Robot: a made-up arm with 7 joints.
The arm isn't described. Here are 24 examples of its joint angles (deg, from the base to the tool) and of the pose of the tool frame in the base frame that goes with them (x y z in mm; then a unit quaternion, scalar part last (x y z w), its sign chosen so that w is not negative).
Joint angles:
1: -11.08 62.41 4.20 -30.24 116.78 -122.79 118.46
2: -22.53 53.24 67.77 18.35 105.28 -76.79 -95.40
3: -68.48 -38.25 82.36 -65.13 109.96 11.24 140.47
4: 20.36 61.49 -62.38 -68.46 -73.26 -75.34 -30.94
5: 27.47 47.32 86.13 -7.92 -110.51 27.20 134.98
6: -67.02 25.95 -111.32 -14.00 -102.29 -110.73 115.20
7: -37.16 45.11 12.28 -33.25 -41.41 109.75 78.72
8: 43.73 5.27 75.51 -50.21 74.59 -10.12 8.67
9: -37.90 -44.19 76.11 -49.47 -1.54 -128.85 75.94
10: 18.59 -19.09 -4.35 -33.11 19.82 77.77 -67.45
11: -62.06 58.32 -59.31 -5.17 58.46 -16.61 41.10
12: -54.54 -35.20 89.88 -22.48 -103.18 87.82 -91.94
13: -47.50 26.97 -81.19 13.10 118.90 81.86 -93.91
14: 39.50 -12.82 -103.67 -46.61 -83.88 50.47 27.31
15: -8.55 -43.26 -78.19 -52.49 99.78 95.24 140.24
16: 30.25 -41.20 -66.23 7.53 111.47 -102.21 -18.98
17: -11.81 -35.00 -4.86 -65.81 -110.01 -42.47 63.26
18: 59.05 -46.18 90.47 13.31 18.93 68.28 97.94
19: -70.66 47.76 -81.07 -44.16 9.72 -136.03 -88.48
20: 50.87 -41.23 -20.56 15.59 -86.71 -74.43 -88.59
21: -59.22 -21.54 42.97 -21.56 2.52 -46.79 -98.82
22: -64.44 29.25 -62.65 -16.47 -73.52 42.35 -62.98
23: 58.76 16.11 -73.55 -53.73 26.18 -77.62 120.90
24: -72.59 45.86 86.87 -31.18 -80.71 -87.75 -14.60
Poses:
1: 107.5 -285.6 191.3 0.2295 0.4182 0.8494 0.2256
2: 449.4 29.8 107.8 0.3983 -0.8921 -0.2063 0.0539
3: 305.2 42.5 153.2 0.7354 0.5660 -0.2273 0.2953
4: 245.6 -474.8 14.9 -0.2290 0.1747 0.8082 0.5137
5: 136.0 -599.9 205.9 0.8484 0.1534 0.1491 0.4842
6: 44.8 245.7 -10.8 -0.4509 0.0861 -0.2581 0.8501
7: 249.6 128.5 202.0 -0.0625 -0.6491 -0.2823 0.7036
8: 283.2 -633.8 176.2 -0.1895 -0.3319 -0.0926 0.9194
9: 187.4 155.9 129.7 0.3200 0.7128 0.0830 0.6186
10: 308.7 -243.5 417.1 0.3750 0.6884 -0.6204 0.0246
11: -42.5 121.3 301.0 0.6840 0.3642 0.5836 0.2427
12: 553.4 -120.4 108.9 -0.1847 0.0070 0.8112 0.5547
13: 93.7 388.1 33.3 0.7330 -0.4818 -0.2226 0.4254
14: -39.9 -373.4 235.2 -0.0775 0.7836 -0.5649 0.2467
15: 178.1 -5.0 210.3 0.1708 0.1672 -0.0984 0.9660
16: -53.3 -582.2 173.8 0.5990 0.6469 0.4683 0.0587
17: 207.6 -260.4 88.2 -0.6133 -0.3381 -0.7040 0.1185
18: 186.6 -527.7 559.8 0.3739 -0.4698 -0.7931 0.1023
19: 23.5 111.0 -113.5 -0.4529 -0.3989 -0.7143 0.3543
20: 196.2 -697.5 285.7 -0.3300 0.1067 0.5519 0.7584
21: 407.9 355.9 47.7 0.5293 -0.7544 0.1452 0.3601
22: 182.8 186.9 490.2 0.1883 0.8410 -0.5070 0.0171
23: 14.4 -607.8 407.3 -0.9268 0.1756 0.3313 0.0200
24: -29.8 161.5 322.4 -0.0150 0.8573 0.0371 0.5132
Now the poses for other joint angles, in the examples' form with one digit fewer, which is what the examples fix.
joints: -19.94 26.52 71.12 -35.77 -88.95 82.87 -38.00
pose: 483 -35 -34 -0.472 0.051 0.850 0.229
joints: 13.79 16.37 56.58 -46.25 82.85 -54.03 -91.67
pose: 253 -154 -95 0.603 -0.573 0.311 0.460
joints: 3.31 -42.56 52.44 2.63 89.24 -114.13 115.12
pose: 83 -146 118 -0.042 0.113 0.375 0.919
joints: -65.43 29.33 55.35 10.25 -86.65 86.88 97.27
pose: 381 244 98 -0.505 -0.121 -0.393 0.759
